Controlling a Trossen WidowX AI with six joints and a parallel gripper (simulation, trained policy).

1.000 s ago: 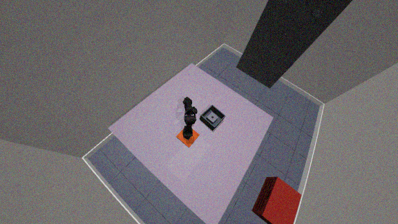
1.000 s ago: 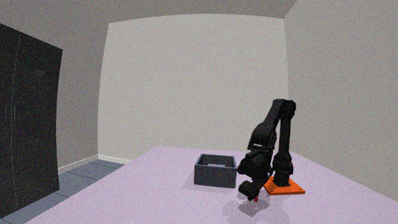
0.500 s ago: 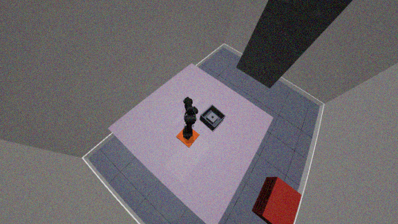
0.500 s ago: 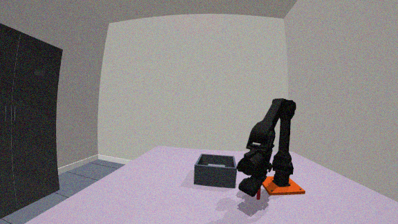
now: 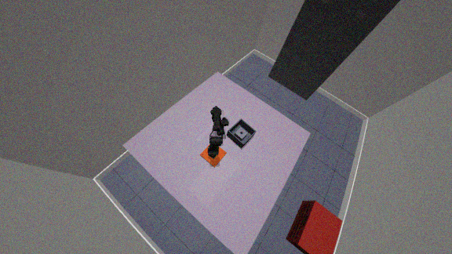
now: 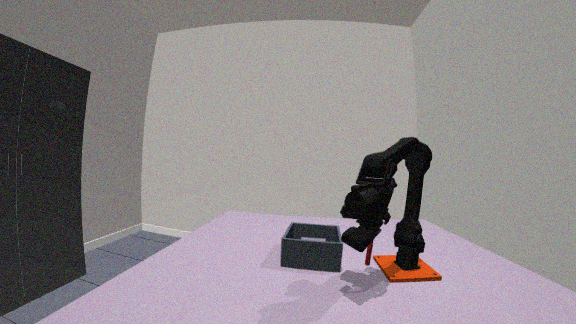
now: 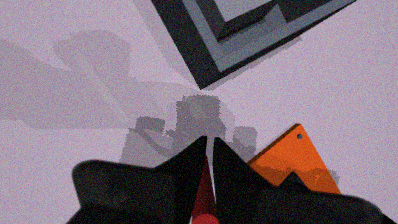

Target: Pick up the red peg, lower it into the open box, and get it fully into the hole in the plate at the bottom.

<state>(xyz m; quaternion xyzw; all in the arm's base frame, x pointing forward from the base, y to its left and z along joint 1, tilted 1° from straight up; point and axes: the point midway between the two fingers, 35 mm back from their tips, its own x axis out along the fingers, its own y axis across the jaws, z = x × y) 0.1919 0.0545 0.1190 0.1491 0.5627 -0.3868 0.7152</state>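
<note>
My gripper tip is 150 mm to the left of the plate, 110 mm short of it and 50 mm above it. The rest, counted from my gripper tip: grey box 150 mm to the right, 110 mm ahead, 70 mm below; red peg 20 mm to the left, 20 mm behind.
</note>
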